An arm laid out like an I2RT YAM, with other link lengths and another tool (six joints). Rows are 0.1 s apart.
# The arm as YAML. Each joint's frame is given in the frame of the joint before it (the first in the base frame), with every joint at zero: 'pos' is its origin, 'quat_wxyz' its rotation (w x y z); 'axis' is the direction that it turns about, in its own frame. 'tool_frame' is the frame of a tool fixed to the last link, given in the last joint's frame.
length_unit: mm
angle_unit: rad
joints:
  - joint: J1
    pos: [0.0, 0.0, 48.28]
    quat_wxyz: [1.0, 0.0, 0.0, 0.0]
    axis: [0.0, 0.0, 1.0]
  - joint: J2
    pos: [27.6, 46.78, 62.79]
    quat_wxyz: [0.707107, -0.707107, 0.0, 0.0]
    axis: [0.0, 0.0, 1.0]
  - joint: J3
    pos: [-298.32, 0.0, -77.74]
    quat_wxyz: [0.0, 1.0, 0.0, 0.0]
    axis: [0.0, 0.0, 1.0]
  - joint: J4
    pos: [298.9, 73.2, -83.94]
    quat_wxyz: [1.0, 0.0, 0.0, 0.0]
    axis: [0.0, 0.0, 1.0]
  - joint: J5
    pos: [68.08, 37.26, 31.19]
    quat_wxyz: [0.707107, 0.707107, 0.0, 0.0]
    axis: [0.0, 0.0, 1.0]
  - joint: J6
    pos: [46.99, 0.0, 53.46]
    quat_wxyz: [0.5, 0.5, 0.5, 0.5]
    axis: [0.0, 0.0, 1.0]
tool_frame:
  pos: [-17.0, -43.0, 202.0]
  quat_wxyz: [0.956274, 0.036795, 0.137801, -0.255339]
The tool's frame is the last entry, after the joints.
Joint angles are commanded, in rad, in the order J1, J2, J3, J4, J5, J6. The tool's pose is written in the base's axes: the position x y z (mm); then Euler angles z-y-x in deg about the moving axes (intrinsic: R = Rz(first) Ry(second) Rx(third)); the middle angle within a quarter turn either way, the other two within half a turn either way. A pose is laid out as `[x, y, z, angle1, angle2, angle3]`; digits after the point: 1 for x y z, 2 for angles.
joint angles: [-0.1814 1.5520 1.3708 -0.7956 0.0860 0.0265]
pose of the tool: [523.7, -79.6, 179.6, -87.97, -33.26, -146.74]
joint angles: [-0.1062 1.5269 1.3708 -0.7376 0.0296 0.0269]
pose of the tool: [541.4, -27.3, 204.6, -85.07, -31.66, -140.59]
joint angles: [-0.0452 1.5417 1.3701 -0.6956 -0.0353 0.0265]
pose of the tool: [552.9, 21.5, 206.7, -80.40, -29.17, -138.20]
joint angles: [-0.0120 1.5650 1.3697 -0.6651 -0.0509 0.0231]
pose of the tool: [560.5, 43.7, 201.4, -78.05, -28.72, -137.62]
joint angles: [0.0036 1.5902 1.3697 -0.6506 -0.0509 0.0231]
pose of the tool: [565.1, 52.5, 191.2, -76.82, -28.58, -138.30]
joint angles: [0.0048 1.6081 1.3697 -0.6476 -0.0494 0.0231]
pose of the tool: [567.1, 52.8, 182.2, -76.35, -28.45, -139.26]
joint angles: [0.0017 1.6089 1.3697 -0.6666 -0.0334 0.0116]
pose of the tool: [563.1, 47.6, 177.2, -75.85, -29.29, -140.80]
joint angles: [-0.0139 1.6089 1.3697 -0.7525 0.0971 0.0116]
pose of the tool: [543.2, 6.5, 158.5, -77.26, -34.02, -148.10]
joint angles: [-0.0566 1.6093 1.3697 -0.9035 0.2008 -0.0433]
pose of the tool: [500.2, -37.8, 132.8, -72.07, -37.72, -161.34]
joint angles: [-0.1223 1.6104 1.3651 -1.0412 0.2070 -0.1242]
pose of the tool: [454.9, -63.6, 110.8, -64.97, -35.33, -172.59]
